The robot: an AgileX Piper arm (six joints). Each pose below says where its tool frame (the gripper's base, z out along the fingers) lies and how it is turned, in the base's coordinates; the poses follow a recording.
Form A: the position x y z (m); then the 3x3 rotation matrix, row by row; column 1 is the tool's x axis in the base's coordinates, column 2 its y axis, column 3 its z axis. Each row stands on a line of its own.
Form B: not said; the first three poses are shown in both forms.
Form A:
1:
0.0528 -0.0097 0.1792
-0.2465 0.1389 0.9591
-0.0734 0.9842 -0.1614
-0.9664 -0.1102 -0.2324
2:
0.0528 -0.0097 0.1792
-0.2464 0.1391 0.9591
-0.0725 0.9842 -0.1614
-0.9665 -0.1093 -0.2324
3:
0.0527 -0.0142 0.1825
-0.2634 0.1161 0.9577
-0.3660 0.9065 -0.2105
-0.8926 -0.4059 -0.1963
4:
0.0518 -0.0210 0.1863
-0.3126 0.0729 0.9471
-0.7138 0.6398 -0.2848
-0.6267 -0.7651 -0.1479
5:
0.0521 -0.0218 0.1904
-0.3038 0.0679 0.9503
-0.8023 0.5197 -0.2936
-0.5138 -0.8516 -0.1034
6:
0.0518 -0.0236 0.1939
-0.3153 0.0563 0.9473
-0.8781 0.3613 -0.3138
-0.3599 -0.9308 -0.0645
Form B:
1:
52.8 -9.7 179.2
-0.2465 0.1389 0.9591
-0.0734 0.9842 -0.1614
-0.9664 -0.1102 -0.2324

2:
52.8 -9.7 179.2
-0.2464 0.1391 0.9591
-0.0725 0.9842 -0.1614
-0.9665 -0.1093 -0.2324

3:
52.7 -14.2 182.5
-0.2634 0.1161 0.9577
-0.3660 0.9065 -0.2105
-0.8926 -0.4059 -0.1963

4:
51.8 -21.0 186.3
-0.3126 0.0729 0.9471
-0.7138 0.6398 -0.2848
-0.6267 -0.7651 -0.1479

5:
52.1 -21.8 190.4
-0.3038 0.0679 0.9503
-0.8023 0.5197 -0.2936
-0.5138 -0.8516 -0.1034

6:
51.8 -23.6 193.9
-0.3153 0.0563 0.9473
-0.8781 0.3613 -0.3138
-0.3599 -0.9308 -0.0645

